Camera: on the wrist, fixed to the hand. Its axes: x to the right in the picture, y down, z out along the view.
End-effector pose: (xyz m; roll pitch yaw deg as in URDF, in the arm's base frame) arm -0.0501 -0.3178 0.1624 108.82 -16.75 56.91
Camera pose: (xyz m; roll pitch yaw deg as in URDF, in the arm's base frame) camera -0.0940 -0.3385 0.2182 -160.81 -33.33 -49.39
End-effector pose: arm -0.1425 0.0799 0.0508 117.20 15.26 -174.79
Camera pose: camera -0.1364 0.0647 0.1229 160.99 -28.12 99.11
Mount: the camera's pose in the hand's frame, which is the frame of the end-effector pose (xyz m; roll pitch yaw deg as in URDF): -0.0235 0.0536 -0.0452 -6.34 -34.58 94.61
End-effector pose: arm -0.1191 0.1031 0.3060 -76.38 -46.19 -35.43
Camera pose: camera -0.1136 0.0608 0.2456 -56.87 30.49 24.38
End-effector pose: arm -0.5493 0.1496 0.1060 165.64 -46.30 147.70
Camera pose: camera -0.4789 0.1533 0.1284 -136.28 16.68 70.04
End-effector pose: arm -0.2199 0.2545 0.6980 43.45 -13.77 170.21
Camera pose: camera -0.2084 0.1815 0.6963 -60.06 -68.85 -44.49
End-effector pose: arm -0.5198 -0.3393 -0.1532 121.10 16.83 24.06
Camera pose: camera -0.5265 -0.3302 -0.0801 159.52 -24.28 -62.47
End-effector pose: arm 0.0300 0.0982 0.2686 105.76 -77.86 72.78
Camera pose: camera -0.0176 0.0424 0.2591 -103.07 -3.96 -56.78
